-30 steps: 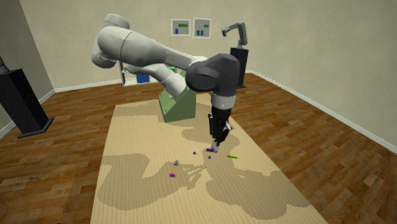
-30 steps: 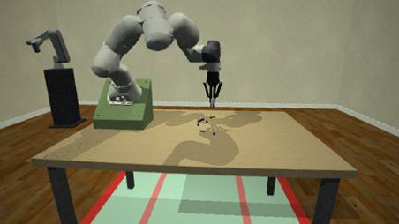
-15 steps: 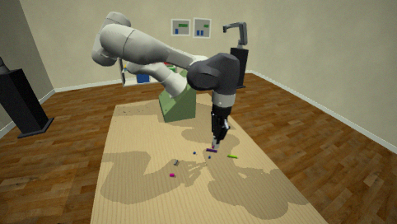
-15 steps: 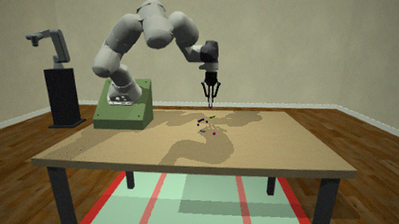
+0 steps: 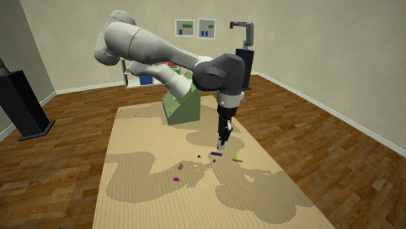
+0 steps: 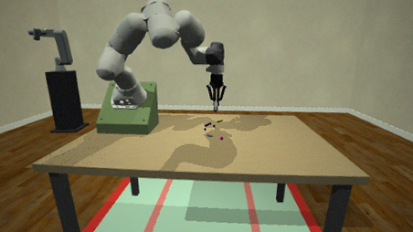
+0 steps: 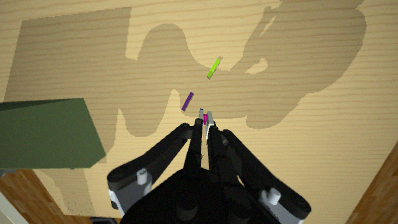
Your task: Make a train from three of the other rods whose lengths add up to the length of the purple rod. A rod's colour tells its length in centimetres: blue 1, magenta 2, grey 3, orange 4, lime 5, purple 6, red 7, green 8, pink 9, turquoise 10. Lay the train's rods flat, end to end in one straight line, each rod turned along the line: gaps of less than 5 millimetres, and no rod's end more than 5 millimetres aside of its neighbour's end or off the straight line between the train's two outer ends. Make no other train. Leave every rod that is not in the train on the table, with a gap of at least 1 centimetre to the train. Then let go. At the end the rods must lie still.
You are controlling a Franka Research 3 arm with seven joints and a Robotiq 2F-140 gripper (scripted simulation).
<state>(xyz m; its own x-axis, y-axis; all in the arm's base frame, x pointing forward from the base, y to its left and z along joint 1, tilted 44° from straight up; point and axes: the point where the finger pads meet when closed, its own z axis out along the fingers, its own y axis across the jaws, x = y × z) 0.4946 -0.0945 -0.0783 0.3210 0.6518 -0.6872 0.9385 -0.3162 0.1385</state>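
My gripper is now 5 cm past the purple rod, 2 cm to the right of it and 13 cm above it. Also, from my hand: dark blue piece (8 cm behind, 7 cm to the right, 13 cm below); grey rod (6 cm behind, 19 cm to the right, 13 cm below); lime rod (4 cm ahead, 10 cm to the left, 13 cm below).
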